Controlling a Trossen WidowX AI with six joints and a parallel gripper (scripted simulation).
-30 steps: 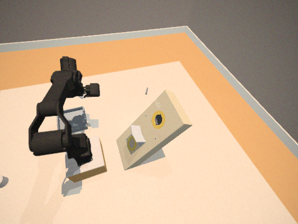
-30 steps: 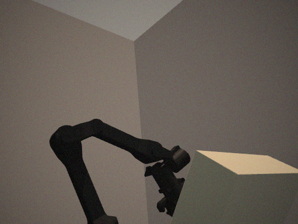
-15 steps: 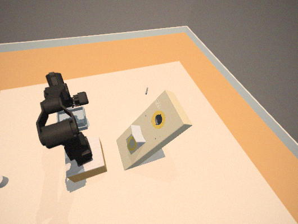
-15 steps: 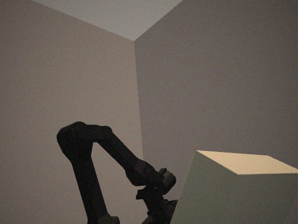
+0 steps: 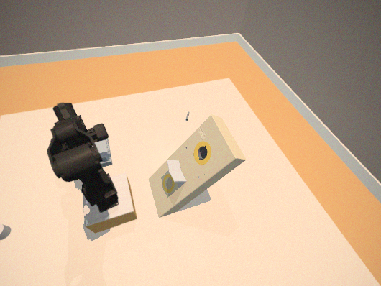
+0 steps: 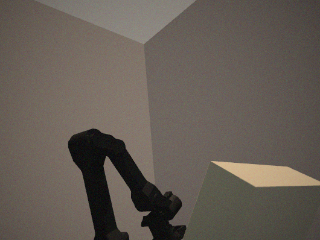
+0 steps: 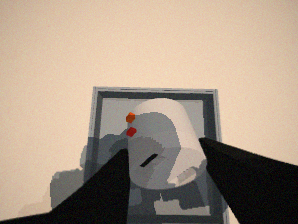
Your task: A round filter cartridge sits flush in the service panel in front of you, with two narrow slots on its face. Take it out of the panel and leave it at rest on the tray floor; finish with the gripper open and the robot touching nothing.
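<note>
The pale round cartridge lies right at my gripper tip. Also, from my gripper tip: grey-blue tray: 100 mm below; dark piece: 520 mm ahead, 30 mm to the left, 110 mm below; service panel: 320 mm ahead, 340 mm to the right, 70 mm above.
</note>
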